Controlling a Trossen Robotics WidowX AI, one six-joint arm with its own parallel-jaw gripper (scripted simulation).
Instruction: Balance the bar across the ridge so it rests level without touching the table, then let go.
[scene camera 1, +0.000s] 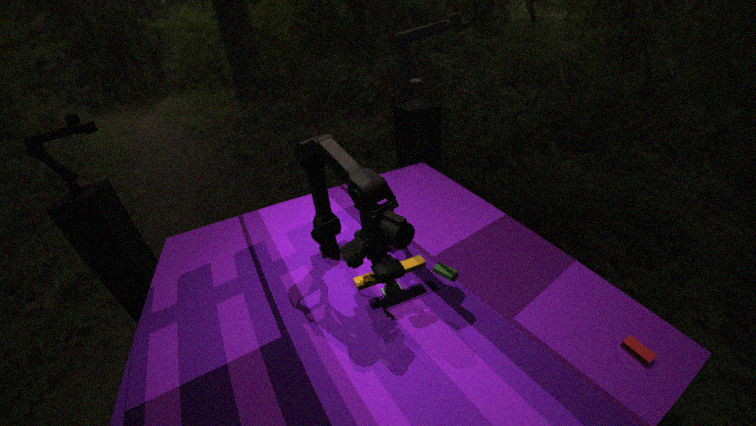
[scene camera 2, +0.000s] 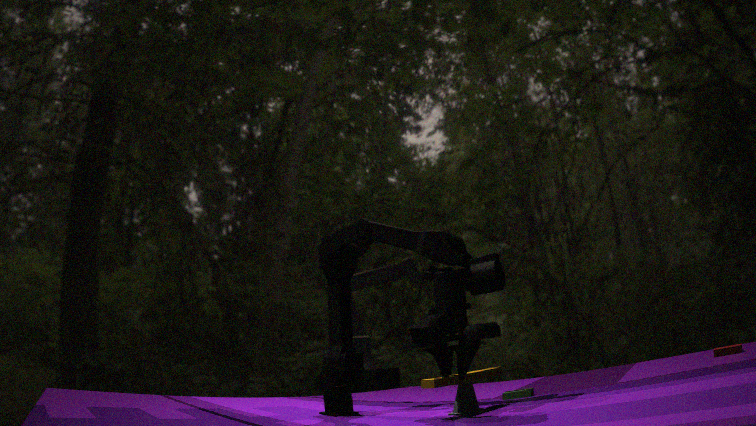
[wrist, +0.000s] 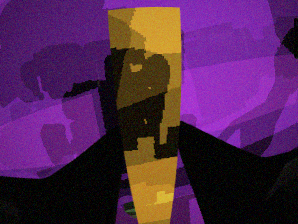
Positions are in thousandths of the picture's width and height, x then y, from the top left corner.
Note:
In view: the gripper (scene camera 2: 601, 893) and a bar (scene camera 2: 600, 891).
The bar shows as well in the wrist view (wrist: 492, 266). The gripper is seen too in scene camera 1 (scene camera 1: 503, 649) and in the wrist view (wrist: 502, 583).

